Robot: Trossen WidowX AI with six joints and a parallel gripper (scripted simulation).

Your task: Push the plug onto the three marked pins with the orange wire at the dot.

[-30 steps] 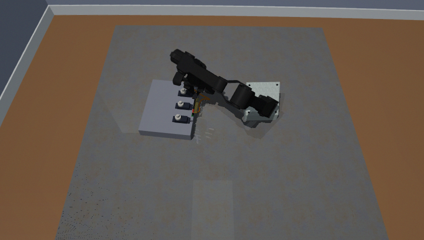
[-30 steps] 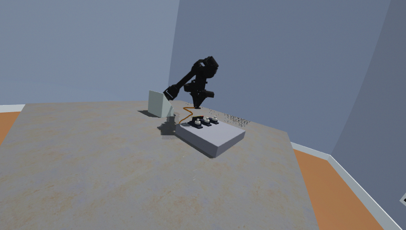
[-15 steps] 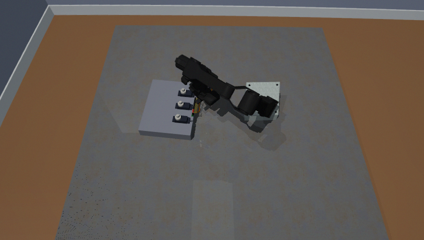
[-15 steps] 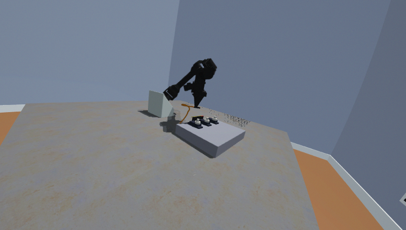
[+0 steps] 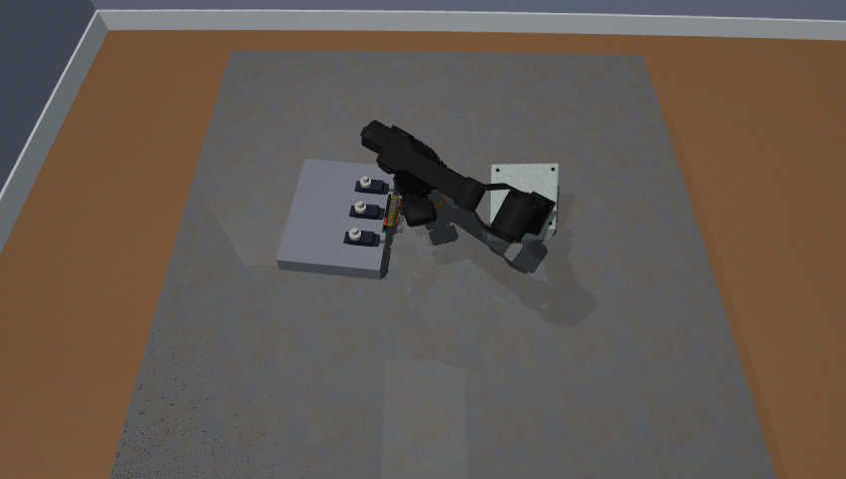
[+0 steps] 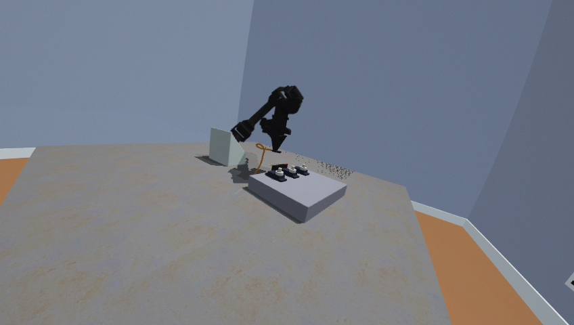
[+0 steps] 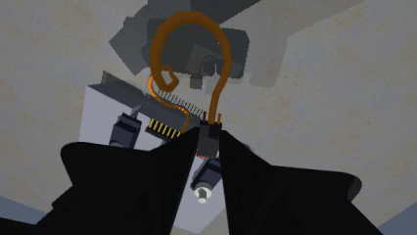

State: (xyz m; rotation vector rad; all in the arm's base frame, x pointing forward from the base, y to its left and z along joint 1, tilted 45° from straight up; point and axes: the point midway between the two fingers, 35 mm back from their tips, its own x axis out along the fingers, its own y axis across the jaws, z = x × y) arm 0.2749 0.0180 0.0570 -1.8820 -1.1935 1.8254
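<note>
Now: the red band 60 mm ahead of my gripper tip, 40 mm below it and 10 mm to the left of it. The rest, counted from my gripper tip: grey printed holder (220 mm ahead, 90 mm below, 20 mm to the right); then green strip (70 mm below, 60 mm ahead, 20 mm to the right).
</note>
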